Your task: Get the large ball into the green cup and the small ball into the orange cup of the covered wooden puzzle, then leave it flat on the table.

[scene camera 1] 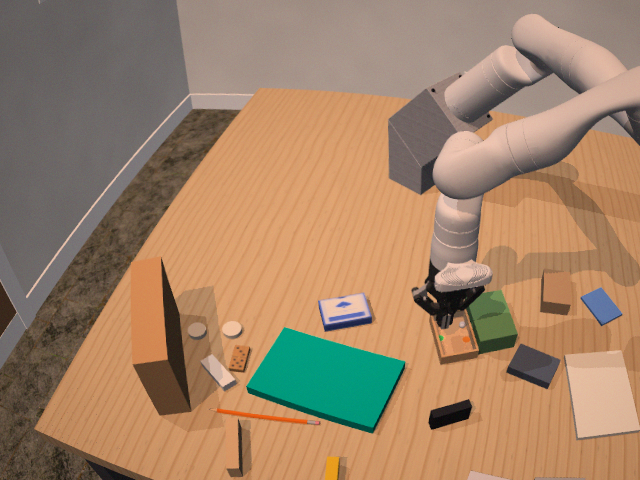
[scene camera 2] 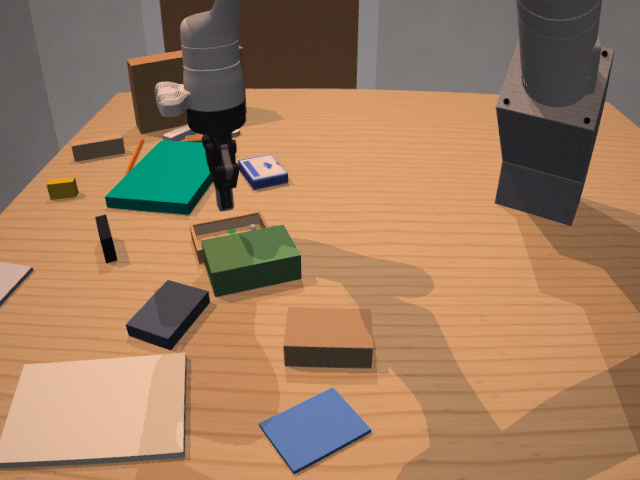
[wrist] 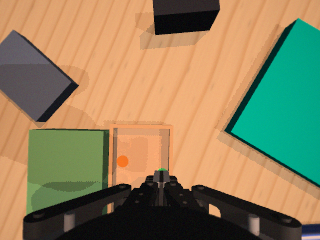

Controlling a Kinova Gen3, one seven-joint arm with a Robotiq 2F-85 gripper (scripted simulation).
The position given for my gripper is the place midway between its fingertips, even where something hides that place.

Labels:
my gripper: scene camera 1 443,325; scene camera 2 225,208; wrist 161,180
wooden puzzle: scene camera 1; scene camera 2 220,227; wrist
green block: scene camera 1; scene camera 2; wrist 63,164
tan block: scene camera 1 555,285; scene camera 2 314,337; not seen in the wrist view (out of frame)
same spot on green block: (scene camera 2: 239,262) = (scene camera 1: 507,320)
same spot on wooden puzzle: (scene camera 1: 458,343) = (wrist: 139,148)

